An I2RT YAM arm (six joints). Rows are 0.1 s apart.
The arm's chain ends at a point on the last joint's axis. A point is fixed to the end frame.
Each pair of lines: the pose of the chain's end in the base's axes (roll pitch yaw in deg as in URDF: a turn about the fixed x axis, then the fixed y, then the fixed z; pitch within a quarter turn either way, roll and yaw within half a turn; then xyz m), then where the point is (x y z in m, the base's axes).
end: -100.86 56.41 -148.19 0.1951 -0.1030 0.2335
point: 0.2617 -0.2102 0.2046
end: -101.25 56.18 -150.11 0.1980 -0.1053 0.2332
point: 0.2615 -0.2143 0.2038
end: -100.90 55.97 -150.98 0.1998 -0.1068 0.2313
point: 0.2610 -0.2172 0.2024
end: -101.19 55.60 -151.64 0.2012 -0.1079 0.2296
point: 0.2614 -0.2188 0.2003
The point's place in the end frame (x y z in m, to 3 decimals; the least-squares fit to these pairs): 0.024 -0.008 0.127
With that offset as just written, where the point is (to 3 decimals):
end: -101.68 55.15 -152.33 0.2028 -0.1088 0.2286
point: 0.262 -0.220 0.199
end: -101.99 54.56 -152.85 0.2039 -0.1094 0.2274
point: 0.262 -0.221 0.197
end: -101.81 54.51 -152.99 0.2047 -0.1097 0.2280
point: 0.263 -0.222 0.198
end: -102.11 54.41 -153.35 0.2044 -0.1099 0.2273
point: 0.262 -0.222 0.197
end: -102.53 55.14 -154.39 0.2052 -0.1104 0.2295
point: 0.262 -0.223 0.199
